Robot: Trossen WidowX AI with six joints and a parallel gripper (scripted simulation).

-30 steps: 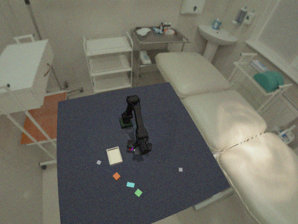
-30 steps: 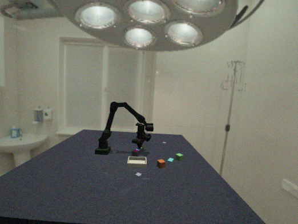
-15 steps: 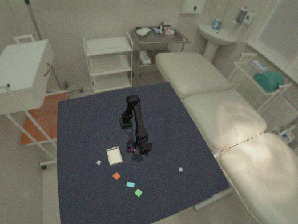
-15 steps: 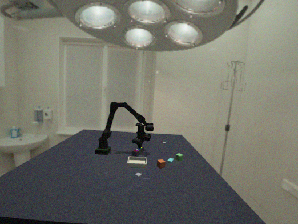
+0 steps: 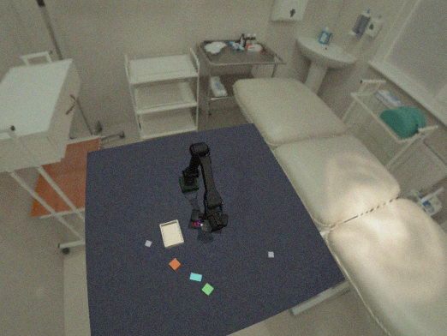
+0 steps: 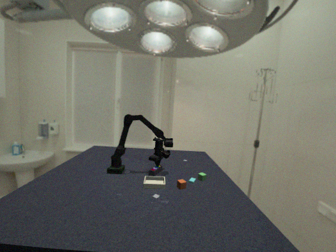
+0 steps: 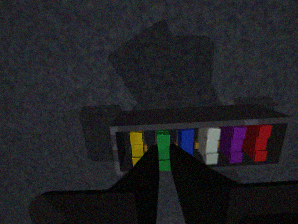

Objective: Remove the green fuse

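The white tray lies 200 mm to the right of my gripper tip, 40 mm below it and 20 mm ahead of it. The rest, counted from my gripper tip: orange cube 190 mm to the right, 190 mm ahead, 20 mm below; green cube 330 mm ahead, 50 mm to the right, 20 mm below; cyan block 260 mm ahead, 100 mm to the right, 30 mm below.
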